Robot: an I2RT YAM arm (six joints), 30 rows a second.
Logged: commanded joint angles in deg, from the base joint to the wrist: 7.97, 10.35, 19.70, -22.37, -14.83, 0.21; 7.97, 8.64, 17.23, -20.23, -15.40, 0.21; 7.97, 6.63, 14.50, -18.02, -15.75, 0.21; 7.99, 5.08, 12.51, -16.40, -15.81, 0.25; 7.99, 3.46, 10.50, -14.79, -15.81, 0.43; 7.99, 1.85, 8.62, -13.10, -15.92, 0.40; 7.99, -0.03, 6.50, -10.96, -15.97, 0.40; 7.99, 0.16, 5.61, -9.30, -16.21, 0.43
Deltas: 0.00, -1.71, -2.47, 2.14, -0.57, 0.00; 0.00, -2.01, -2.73, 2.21, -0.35, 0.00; 0.02, -1.55, -1.99, 1.62, -0.06, 0.04; 0.00, -1.62, -2.01, 1.61, 0.00, 0.18; 0.00, -1.61, -1.88, 1.69, -0.11, -0.03; 0.00, -1.88, -2.12, 2.14, -0.05, 0.00; 0.00, 0.19, -0.89, 1.66, -0.24, 0.03
